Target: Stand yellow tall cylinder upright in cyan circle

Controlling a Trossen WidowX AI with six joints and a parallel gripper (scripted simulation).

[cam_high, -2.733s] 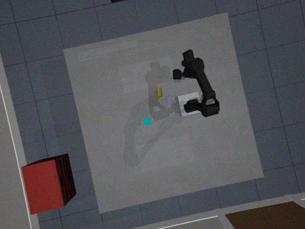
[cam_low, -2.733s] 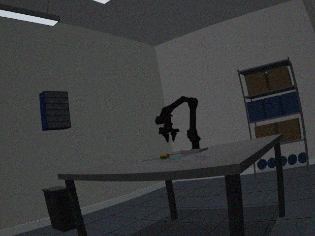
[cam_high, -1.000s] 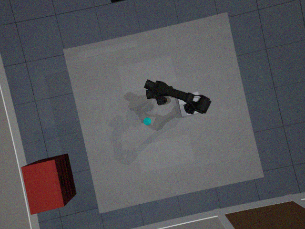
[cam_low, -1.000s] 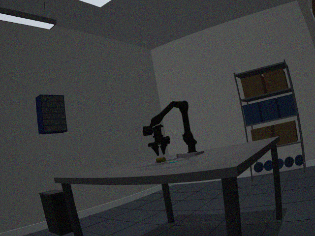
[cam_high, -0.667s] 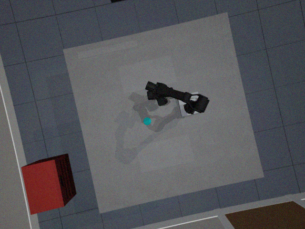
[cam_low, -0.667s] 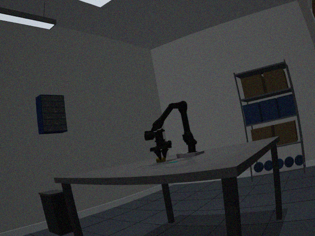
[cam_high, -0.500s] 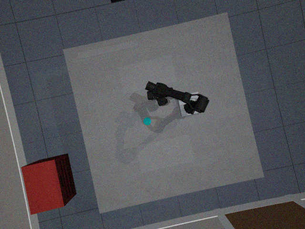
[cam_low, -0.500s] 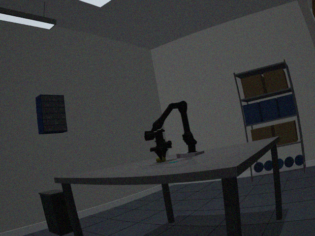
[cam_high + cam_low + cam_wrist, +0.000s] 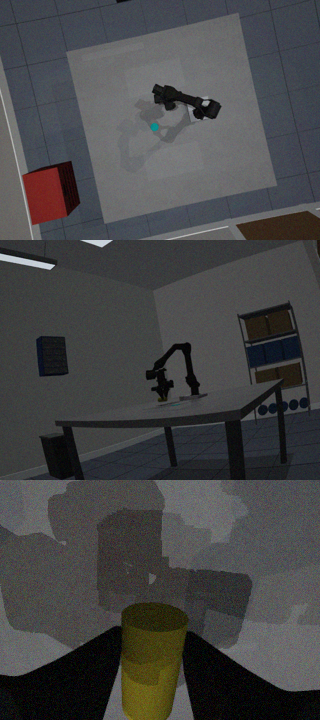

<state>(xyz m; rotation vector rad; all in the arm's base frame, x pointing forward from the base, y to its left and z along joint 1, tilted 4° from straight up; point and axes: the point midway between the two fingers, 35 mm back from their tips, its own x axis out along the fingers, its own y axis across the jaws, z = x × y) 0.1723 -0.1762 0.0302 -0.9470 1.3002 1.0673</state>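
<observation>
Now: the cyan circle 160 mm ahead of my gripper tip, 150 mm to the left of it and 40 mm below it. The rest, counted from my gripper tip: yellow tall cylinder: 20 mm to the right, 10 mm behind.
</observation>
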